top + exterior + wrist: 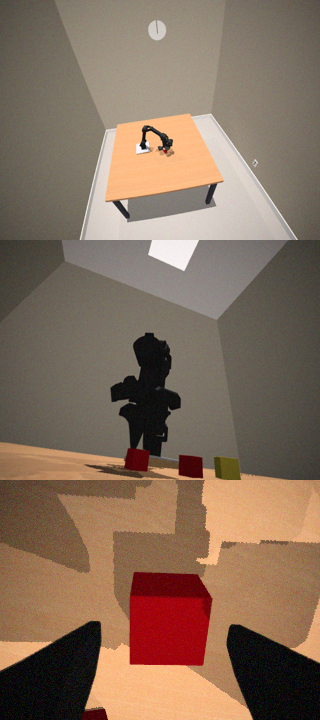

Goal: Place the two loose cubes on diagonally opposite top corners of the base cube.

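My gripper tip is 2 cm short of the yellow cube, 20 cm to the right of it and 1 cm above it. The rest, counted from my gripper tip: red cube: 3 cm ahead, 10 cm to the left, 2 cm below.
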